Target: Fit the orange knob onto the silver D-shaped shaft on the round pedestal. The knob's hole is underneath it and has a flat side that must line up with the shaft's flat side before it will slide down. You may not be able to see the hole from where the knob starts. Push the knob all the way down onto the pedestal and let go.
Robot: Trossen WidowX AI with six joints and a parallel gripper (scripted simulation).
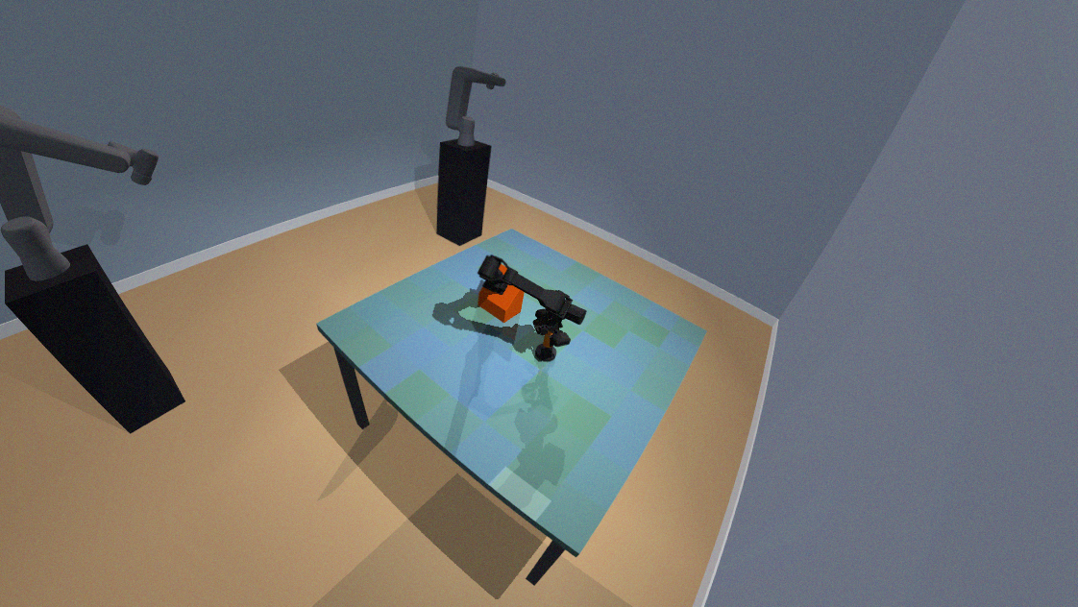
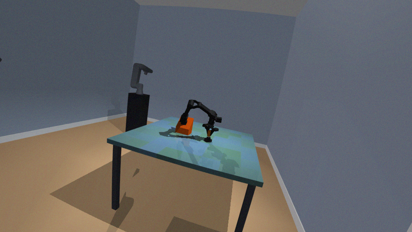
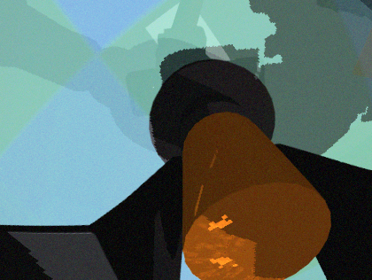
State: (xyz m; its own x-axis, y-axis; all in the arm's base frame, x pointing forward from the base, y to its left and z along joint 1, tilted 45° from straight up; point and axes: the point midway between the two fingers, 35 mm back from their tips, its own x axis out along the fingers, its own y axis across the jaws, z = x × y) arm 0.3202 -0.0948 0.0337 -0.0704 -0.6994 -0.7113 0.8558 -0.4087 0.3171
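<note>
Now: gripper tip 40 mm above the pedestal. From my gripper tip the other things lie so: orange knob: 30 mm above.
</note>
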